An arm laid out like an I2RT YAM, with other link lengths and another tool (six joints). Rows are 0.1 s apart.
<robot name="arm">
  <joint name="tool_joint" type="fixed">
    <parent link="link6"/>
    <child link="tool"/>
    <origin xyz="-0.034 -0.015 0.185" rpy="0 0.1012 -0.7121"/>
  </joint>
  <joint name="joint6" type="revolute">
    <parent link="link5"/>
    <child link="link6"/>
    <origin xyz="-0.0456 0 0.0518" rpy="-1.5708 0 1.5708"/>
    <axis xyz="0 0 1"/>
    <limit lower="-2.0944" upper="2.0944"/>
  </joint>
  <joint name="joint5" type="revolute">
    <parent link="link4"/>
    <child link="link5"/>
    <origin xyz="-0.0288 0.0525 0.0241" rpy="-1.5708 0 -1.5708"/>
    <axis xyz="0 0 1"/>
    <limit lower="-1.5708" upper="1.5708"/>
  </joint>
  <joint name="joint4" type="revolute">
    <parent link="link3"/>
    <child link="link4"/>
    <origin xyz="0.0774 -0.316 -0.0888" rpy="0 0 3.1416"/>
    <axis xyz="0 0 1"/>
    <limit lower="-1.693" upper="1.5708"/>
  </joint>
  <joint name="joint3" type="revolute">
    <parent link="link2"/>
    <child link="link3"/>
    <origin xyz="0 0.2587 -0.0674" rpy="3.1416 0 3.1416"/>
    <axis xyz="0 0 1"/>
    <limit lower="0" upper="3.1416"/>
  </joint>
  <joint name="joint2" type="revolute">
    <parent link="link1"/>
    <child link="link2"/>
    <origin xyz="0.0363 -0.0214 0.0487" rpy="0 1.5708 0"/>
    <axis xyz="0 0 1"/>
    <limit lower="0" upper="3.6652"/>
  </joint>
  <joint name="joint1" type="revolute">
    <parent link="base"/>
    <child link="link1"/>
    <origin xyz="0 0 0.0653" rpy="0 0 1.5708"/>
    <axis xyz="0 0 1"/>
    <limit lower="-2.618" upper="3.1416"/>
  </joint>
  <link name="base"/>
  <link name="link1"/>
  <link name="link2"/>
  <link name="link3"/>
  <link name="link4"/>
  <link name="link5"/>
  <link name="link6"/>
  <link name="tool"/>
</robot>
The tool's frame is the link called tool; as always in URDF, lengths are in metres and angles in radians.
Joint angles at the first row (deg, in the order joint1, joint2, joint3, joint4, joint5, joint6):
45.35 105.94 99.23 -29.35 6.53 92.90
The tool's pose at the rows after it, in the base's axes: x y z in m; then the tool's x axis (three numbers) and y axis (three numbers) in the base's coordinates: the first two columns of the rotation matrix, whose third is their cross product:
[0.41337, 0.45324, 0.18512, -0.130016, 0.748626, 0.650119, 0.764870, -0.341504, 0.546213]
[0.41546, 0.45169, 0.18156, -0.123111, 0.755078, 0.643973, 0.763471, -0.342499, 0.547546]
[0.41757, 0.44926, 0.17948, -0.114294, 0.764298, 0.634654, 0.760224, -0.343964, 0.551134]
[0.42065, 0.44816, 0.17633, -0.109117, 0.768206, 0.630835, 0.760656, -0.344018, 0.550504]
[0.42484, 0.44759, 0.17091, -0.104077, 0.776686, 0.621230, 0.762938, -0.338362, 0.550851]
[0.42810, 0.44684, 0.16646, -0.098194, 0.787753, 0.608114, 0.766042, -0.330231, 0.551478]
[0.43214, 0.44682, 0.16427, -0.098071, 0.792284, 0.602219, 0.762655, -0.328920, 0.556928]
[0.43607, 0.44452, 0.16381, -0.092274, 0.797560, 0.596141, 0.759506, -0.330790, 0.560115]
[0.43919, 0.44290, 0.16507, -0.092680, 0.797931, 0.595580, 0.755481, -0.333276, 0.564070]
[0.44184, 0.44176, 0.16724, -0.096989, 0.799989, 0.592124, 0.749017, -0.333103, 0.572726]
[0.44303, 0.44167, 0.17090, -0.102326, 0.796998, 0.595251, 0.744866, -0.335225, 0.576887]
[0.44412, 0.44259, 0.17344, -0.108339, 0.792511, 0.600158, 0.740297, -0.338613, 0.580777]
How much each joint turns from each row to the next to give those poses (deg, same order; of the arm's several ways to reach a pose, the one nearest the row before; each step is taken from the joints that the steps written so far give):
0.00 0.65 0.13 0.07 -0.11 0.00
-0.08 0.42 0.14 -0.15 0.43 0.00
-0.01 0.45 0.49 -0.58 0.77 0.00
-0.26 0.59 0.38 -0.13 0.03 -0.09
-0.26 1.20 0.97 -0.48 0.08 -0.34
-0.15 1.32 1.43 -1.05 0.26 -0.36
-0.12 0.75 0.61 0.07 0.34 -0.31
-0.26 0.56 0.77 -0.45 0.37 -0.14
-0.26 0.06 0.17 0.13 0.08 -0.21
-0.09 0.00 0.18 0.17 0.36 -0.39
-0.09 -0.27 0.00 0.28 -0.04 -0.18
-0.02 -0.26 -0.26 0.66 -0.05 -0.08

